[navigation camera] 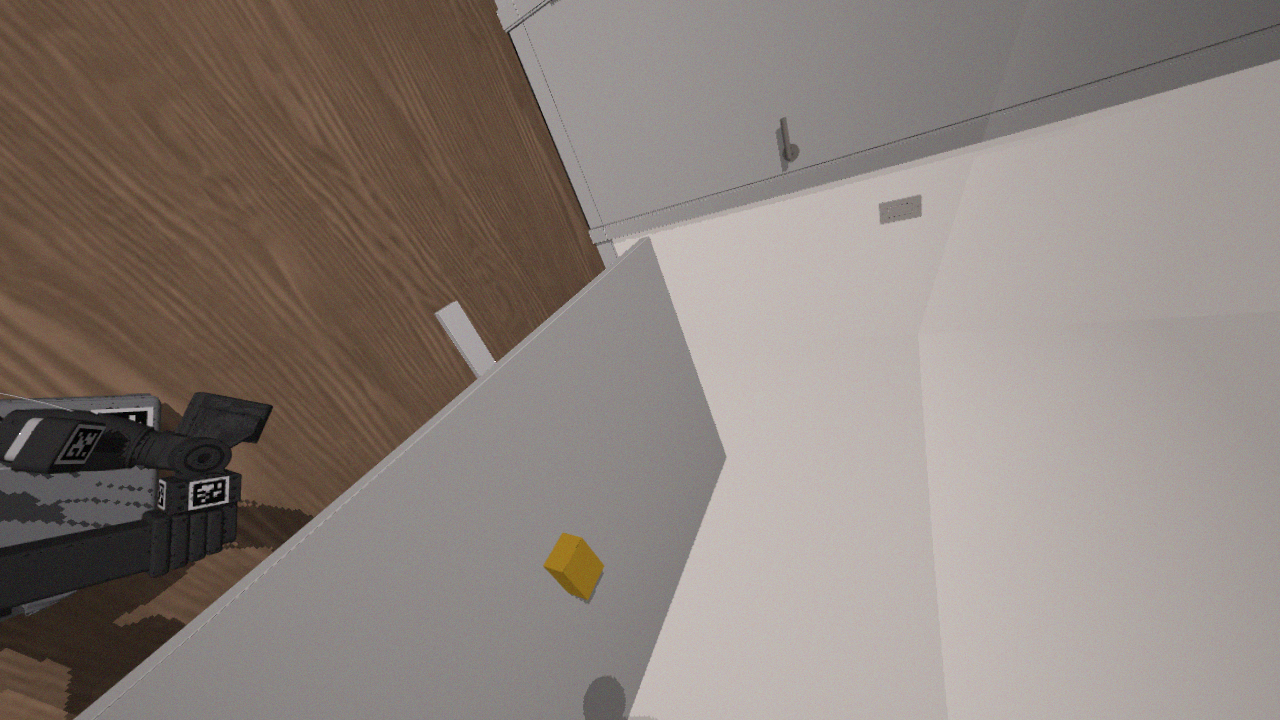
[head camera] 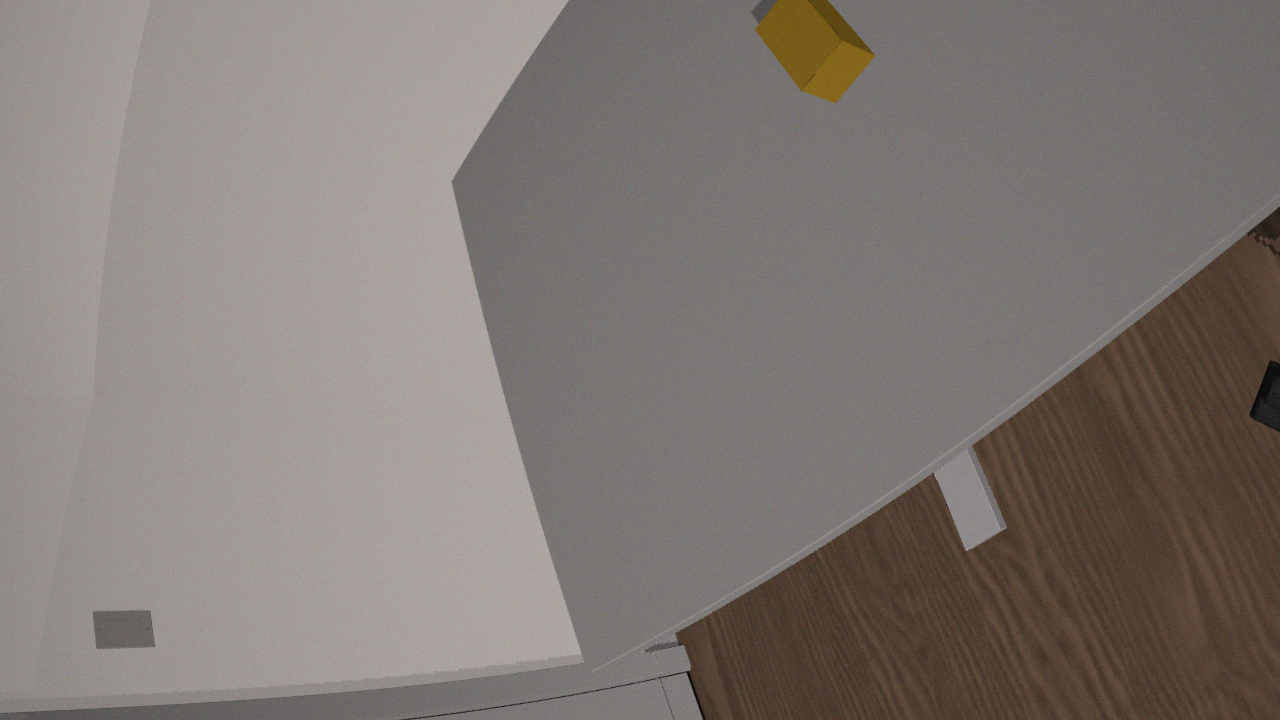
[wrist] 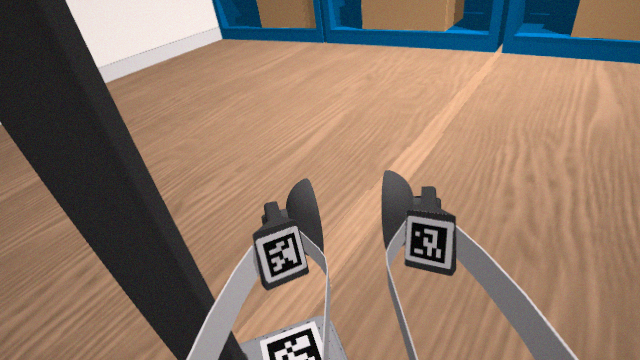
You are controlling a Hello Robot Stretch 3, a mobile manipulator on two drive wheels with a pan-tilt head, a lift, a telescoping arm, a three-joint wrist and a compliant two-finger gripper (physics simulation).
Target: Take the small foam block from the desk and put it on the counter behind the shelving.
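Places are measured from the robot's base along level axes (x ahead, y left, z up), in centimetres.
Where they show: gripper, fingertip midpoint: (wrist: 348, 201).
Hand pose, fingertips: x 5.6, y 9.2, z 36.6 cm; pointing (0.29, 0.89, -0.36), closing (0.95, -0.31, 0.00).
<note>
Each offset is from my fingertips to the top centre of the thing. "pt": to the spot under its first point. Level surfaces: height alone.
A small yellow foam block {dx -31.8, dy -64.6, dz +39.9 cm} (head camera: 810, 49) (navigation camera: 573, 566) lies on the grey desk {dz +35.4 cm} (head camera: 716, 268) (navigation camera: 537, 447). It is near the top of the head camera view and in the lower middle of the navigation view. My gripper (wrist: 348, 201) is open, with wood floor showing between its fingertips in the wrist view. The block does not show in the wrist view. Part of my arm and wrist shows at the left of the navigation view, beside the desk's long edge and apart from the block. The counter does not show.
A white desk foot (head camera: 971, 501) (navigation camera: 466, 338) sticks out under the desk edge. A grey door (navigation camera: 716, 107) with a handle stands past the desk's end. Blue shelving (wrist: 410, 40) with cardboard boxes {pt dx +87.6, dy +143.7, dz -21.5 cm} (wrist: 405, 14) stands across the floor. A black post (wrist: 100, 165) crosses the wrist view's left.
</note>
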